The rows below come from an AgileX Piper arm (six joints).
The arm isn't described. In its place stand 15 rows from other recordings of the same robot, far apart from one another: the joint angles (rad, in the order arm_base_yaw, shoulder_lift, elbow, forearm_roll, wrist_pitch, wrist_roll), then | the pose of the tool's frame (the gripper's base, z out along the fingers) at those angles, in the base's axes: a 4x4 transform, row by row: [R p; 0 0 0 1], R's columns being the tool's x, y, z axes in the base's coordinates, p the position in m.
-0.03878 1.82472 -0.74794 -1.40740 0.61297 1.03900 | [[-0.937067 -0.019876 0.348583 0.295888], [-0.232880 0.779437 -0.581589 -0.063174], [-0.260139 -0.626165 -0.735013 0.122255], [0 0 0 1]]
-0.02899 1.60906 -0.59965 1.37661 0.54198 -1.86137 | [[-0.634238 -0.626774 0.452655 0.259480], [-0.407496 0.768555 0.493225 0.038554], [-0.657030 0.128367 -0.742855 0.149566], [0 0 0 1]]
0.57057 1.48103 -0.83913 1.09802 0.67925 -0.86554 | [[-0.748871 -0.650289 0.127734 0.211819], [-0.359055 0.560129 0.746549 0.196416], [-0.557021 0.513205 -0.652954 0.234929], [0 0 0 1]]
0.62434 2.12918 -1.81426 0.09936 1.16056 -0.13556 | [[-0.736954 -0.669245 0.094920 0.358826], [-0.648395 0.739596 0.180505 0.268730], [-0.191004 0.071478 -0.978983 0.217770], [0 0 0 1]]
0.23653 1.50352 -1.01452 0.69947 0.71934 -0.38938 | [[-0.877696 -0.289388 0.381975 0.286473], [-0.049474 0.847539 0.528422 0.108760], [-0.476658 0.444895 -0.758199 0.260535], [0 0 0 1]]
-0.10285 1.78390 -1.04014 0.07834 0.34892 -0.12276 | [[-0.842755 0.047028 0.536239 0.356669], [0.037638 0.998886 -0.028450 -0.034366], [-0.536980 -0.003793 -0.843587 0.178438], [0 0 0 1]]
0.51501 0.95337 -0.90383 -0.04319 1.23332 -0.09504 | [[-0.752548 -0.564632 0.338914 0.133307], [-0.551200 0.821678 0.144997 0.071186], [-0.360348 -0.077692 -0.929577 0.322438], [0 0 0 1]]
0.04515 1.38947 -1.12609 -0.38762 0.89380 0.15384 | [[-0.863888 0.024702 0.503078 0.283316], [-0.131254 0.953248 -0.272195 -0.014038], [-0.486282 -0.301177 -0.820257 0.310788], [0 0 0 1]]
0.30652 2.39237 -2.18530 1.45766 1.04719 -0.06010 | [[-0.979071 0.020442 0.202489 0.480496], [0.203175 0.155970 0.966640 0.234207], [-0.011822 0.987550 -0.156859 0.264627], [0 0 0 1]]
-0.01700 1.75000 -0.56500 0.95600 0.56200 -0.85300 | [[-0.992725 -0.016537 0.119259 0.232957], [0.037059 0.900468 0.433340 0.035658], [-0.114555 0.434607 -0.893305 0.099502], [0 0 0 1]]
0.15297 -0.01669 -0.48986 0.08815 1.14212 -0.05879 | [[-0.508995 -0.230767 0.829259 -0.010989], [-0.100732 0.972742 0.208867 0.005678], [-0.854855 0.022780 -0.518367 0.268237], [0 0 0 1]]
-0.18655 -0.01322 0.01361 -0.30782 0.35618 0.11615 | [[-0.292307 0.238045 0.926224 0.049905], [-0.119469 0.951848 -0.282334 -0.019203], [-0.948833 -0.193183 -0.249792 0.178791], [0 0 0 1]]
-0.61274 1.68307 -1.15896 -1.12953 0.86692 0.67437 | [[-0.821059 0.570085 -0.029430 0.248071], [0.344449 0.453659 -0.821918 -0.251072], [-0.455212 -0.684980 -0.568846 0.261349], [0 0 0 1]]
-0.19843 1.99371 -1.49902 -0.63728 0.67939 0.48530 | [[-0.829775 0.355359 0.430341 0.421555], [0.131625 0.873940 -0.467871 -0.119467], [-0.542354 -0.331584 -0.771948 0.215236], [0 0 0 1]]
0.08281 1.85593 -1.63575 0.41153 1.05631 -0.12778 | [[-0.925222 -0.142017 0.351846 0.398701], [0.001920 0.925546 0.378629 0.064890], [-0.379422 0.350991 -0.856063 0.293780], [0 0 0 1]]
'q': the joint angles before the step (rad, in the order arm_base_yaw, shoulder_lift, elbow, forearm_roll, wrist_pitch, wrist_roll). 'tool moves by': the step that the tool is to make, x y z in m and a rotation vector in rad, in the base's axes. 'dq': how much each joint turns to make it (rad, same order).
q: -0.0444, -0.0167, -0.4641, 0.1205, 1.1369, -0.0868
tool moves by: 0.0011, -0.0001, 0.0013, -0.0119, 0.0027, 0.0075
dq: 0.0005, 0.0099, -0.0038, -0.0005, -0.0024, -0.0141
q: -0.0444, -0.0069, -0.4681, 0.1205, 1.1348, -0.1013
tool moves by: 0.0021, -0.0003, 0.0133, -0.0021, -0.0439, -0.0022
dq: 0.0004, 0.0296, -0.0374, -0.0004, -0.0362, -0.0025
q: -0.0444, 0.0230, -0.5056, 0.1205, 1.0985, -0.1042
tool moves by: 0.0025, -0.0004, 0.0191, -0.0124, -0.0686, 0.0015
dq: 0.0001, 0.0381, -0.0532, -0.0002, -0.0528, -0.0145
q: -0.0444, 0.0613, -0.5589, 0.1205, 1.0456, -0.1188
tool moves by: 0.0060, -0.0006, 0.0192, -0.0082, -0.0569, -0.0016
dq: -0.0002, 0.0542, -0.0516, 0.0001, -0.0592, -0.0107
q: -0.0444, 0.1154, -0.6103, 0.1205, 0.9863, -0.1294
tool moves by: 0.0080, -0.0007, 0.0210, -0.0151, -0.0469, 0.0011
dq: 0.0000, 0.0674, -0.0607, -0.0002, -0.0529, -0.0177
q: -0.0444, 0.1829, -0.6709, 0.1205, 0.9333, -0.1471
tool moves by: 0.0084, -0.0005, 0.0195, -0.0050, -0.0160, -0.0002
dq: -0.0003, 0.0718, -0.0666, 0.0003, -0.0210, -0.0063
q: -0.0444, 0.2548, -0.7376, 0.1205, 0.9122, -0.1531
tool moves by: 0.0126, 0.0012, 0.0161, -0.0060, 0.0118, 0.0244
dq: 0.0023, 0.0828, -0.0615, 0.0243, -0.0068, -0.0295
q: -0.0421, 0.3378, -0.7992, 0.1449, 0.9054, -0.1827
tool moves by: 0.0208, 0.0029, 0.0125, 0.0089, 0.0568, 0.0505
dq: 0.0239, 0.1115, -0.0619, 0.0335, 0.0105, -0.0227
